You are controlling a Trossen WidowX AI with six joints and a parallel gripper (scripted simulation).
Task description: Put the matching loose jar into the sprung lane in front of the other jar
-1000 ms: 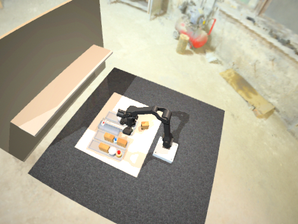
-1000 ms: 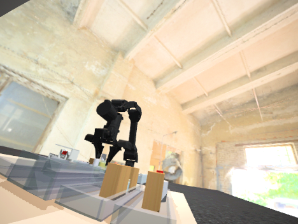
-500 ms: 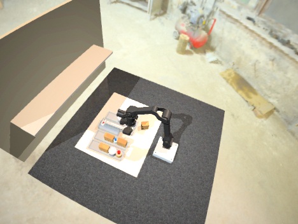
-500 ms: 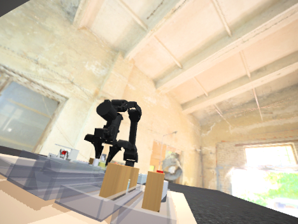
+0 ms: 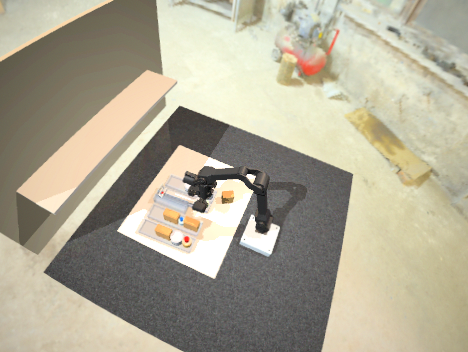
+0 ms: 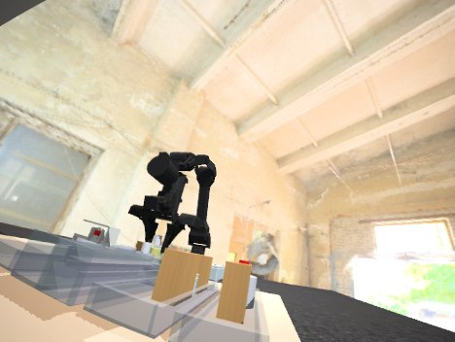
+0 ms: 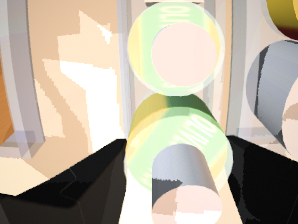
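The white board is 7 cm ahead of my gripper tip, 6 cm below it and 2 cm to the right of it. Round my gripper tip: lane (15 cm ahead, 4 cm below, 1 cm to the left); then brown block (10 cm behind, 8 cm to the right, 2 cm below); then white pusher plate (15 cm ahead, 2 cm to the left, 1 cm below).
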